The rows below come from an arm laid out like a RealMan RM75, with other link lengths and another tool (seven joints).
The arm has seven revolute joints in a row. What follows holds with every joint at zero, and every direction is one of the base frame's. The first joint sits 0.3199 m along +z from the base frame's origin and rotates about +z. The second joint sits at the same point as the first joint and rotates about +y. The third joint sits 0.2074 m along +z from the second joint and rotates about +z. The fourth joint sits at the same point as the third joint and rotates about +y. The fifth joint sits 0.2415 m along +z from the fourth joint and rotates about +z. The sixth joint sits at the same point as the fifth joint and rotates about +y. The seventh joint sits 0.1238 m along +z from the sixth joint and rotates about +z. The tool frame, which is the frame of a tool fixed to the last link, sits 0.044 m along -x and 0.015 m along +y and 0.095 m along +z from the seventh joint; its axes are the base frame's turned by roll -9, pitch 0 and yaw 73.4 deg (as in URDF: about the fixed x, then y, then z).
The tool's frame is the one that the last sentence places.
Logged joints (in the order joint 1, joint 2, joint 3, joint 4, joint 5, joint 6, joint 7), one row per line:
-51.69 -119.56 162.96 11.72 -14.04 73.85 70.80
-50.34 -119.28 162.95 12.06 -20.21 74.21 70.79
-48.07 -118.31 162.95 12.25 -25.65 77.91 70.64
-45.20 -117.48 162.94 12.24 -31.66 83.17 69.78
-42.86 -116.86 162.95 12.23 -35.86 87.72 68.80
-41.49 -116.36 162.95 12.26 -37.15 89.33 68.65
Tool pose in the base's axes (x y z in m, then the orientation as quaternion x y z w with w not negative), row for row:
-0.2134 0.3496 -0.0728 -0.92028 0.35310 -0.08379 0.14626
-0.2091 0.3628 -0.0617 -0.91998 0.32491 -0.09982 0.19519
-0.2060 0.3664 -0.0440 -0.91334 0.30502 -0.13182 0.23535
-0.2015 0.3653 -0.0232 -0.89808 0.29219 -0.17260 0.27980
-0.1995 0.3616 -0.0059 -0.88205 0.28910 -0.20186 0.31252
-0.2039 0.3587 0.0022 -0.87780 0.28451 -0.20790 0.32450
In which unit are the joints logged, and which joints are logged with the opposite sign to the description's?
The joints are logged in degrees. Opposite sign: joint 4, joint 7.
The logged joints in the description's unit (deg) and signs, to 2 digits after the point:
-51.69 -119.56 162.96 -11.72 -14.04 73.85 -70.80
-50.34 -119.28 162.95 -12.06 -20.21 74.21 -70.79
-48.07 -118.31 162.95 -12.25 -25.65 77.91 -70.64
-45.20 -117.48 162.94 -12.24 -31.66 83.17 -69.78
-42.86 -116.86 162.95 -12.23 -35.86 87.72 -68.80
-41.49 -116.36 162.95 -12.26 -37.15 89.33 -68.65

